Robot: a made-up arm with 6 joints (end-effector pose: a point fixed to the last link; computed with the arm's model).
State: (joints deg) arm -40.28 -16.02 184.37 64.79 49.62 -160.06
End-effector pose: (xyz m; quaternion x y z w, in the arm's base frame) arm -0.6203 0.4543 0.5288 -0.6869 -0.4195 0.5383 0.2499
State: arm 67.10 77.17 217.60 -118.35 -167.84 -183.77
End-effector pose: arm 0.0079 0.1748 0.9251 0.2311 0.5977 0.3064 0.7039
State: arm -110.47 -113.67 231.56 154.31 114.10 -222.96
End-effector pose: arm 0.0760 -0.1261 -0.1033 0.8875 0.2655 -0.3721 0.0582
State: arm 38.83 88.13 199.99 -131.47 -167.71 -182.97
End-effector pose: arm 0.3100 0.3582 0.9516 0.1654 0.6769 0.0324 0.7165
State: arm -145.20 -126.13 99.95 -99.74 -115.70 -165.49
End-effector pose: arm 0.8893 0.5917 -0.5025 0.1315 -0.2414 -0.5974 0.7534
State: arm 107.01 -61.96 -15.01 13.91 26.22 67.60
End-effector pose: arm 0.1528 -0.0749 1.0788 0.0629 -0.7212 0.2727 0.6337
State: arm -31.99 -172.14 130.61 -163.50 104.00 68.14
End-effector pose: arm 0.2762 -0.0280 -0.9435 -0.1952 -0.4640 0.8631 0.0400
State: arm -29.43 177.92 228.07 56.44 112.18 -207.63
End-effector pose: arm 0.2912 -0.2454 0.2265 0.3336 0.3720 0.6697 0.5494
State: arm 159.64 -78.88 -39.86 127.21 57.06 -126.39
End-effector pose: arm 0.1196 -0.1269 0.8941 0.0003 0.1357 -0.9725 0.1895
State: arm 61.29 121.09 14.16 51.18 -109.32 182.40
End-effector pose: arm 0.2804 0.3450 -0.7326 -0.2537 -0.1399 -0.5204 0.8033
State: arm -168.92 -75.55 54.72 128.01 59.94 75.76
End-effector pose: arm 1.1173 0.1386 0.8757 0.0803 -0.5508 -0.4144 0.7200
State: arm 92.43 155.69 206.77 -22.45 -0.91 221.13
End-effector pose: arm 0.0875 0.7261 0.1899 -0.6658 -0.5990 -0.3972 0.2002
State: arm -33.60 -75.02 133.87 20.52 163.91 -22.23
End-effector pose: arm -1.0475 0.5521 0.0648 0.3077 -0.1916 -0.1839 0.9136
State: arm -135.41 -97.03 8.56 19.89 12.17 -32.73
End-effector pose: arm 0.5195 0.6810 0.8304 -0.7700 -0.3480 -0.4384 0.3062
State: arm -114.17 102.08 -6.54 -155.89 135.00 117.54
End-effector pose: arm -0.0368 -0.3670 -0.4876 -0.3361 -0.7431 -0.0252 0.5782
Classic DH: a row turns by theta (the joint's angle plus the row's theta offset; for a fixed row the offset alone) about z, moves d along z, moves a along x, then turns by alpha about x. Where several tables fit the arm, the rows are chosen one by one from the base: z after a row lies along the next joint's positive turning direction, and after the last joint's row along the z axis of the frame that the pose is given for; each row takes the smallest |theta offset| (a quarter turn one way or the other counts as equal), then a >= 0, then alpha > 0; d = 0 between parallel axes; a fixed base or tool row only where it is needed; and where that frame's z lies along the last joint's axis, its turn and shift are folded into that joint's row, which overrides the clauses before.
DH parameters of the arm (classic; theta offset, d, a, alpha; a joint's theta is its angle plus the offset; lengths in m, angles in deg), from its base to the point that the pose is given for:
joint 1: 0 0.268 0 -90
joint 2: -90 0 0.6292 180
joint 3: 0 0 0 -90
joint 4: 0 -0.676 0 90
joint 5: 0 0.1279 0 -90
joint 6: 90 0 0 90
tool (fixed): -90 0 0 0

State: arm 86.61 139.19 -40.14 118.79 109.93 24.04
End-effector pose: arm -0.0771 -0.2593 -0.3282 0.3128 0.5418 0.7796 0.0287
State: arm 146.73 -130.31 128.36 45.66 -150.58 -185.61
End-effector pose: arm 0.4862 -0.2121 -0.8198 0.0399 -0.5580 0.1519 0.8148
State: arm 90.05 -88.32 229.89 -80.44 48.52 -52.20
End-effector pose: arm 0.0214 -0.2089 -0.2581 0.6970 0.3557 0.0659 0.6191
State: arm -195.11 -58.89 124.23 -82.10 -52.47 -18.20
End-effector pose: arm 1.1830 -0.3012 0.6828 -0.5465 0.3273 -0.4459 0.6289
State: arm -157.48 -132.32 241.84 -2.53 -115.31 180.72
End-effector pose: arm -0.2259 0.0446 0.0043 -0.1483 0.6179 0.1454 0.7583
